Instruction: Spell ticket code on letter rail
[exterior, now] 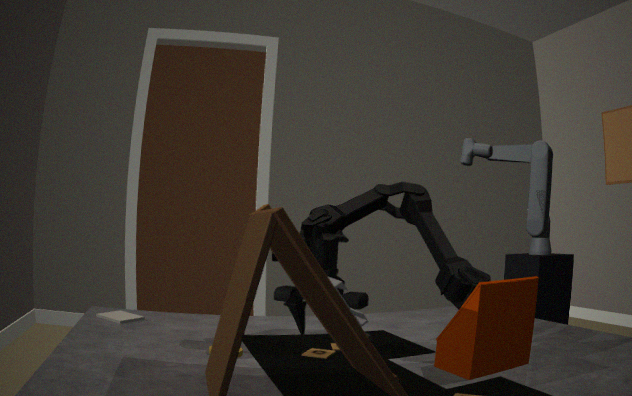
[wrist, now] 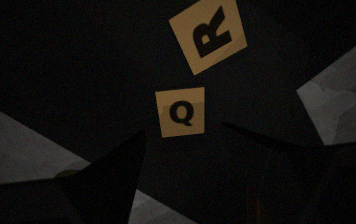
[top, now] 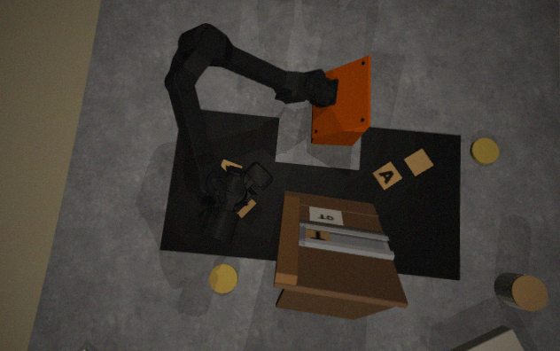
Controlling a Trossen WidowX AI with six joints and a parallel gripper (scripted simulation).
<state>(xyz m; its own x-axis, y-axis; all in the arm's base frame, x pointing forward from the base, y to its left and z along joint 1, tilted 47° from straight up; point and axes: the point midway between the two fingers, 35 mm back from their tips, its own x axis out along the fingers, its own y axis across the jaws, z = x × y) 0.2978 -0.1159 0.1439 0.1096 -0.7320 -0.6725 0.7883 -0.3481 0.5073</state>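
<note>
Now: the q tile 40 mm below my gripper tip. From my gripper tip the other things lie so: black mat 90 mm behind, 190 mm to the left, 40 mm below; white ticket 10 mm ahead, 220 mm to the left, 50 mm above.
</note>
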